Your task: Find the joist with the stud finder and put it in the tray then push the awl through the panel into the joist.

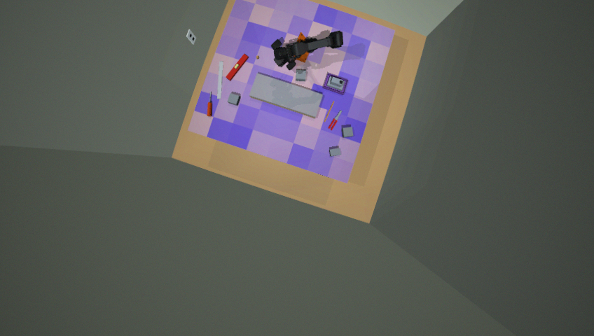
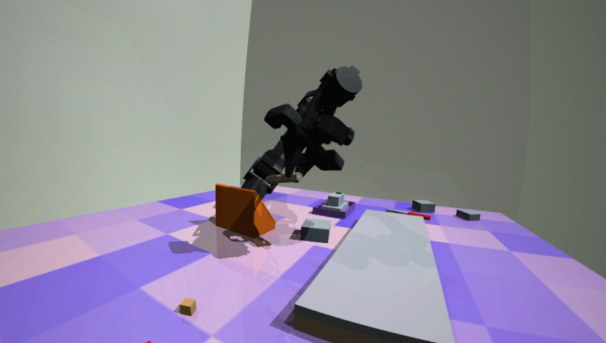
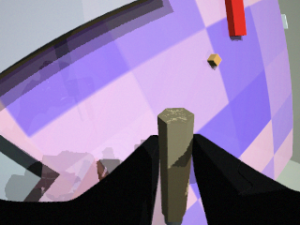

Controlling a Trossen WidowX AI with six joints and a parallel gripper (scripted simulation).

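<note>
The awl lies 5 cm behind my gripper tip, 2 cm to the left of it and 1 cm below it. From my gripper tip the other things lie so: purple tray 43 cm to the left, 15 cm below, 6 cm behind; tan cube 21 cm to the right, 16 cm below, 3 cm behind; red level 32 cm to the right, 15 cm below, 10 cm ahead.
</note>
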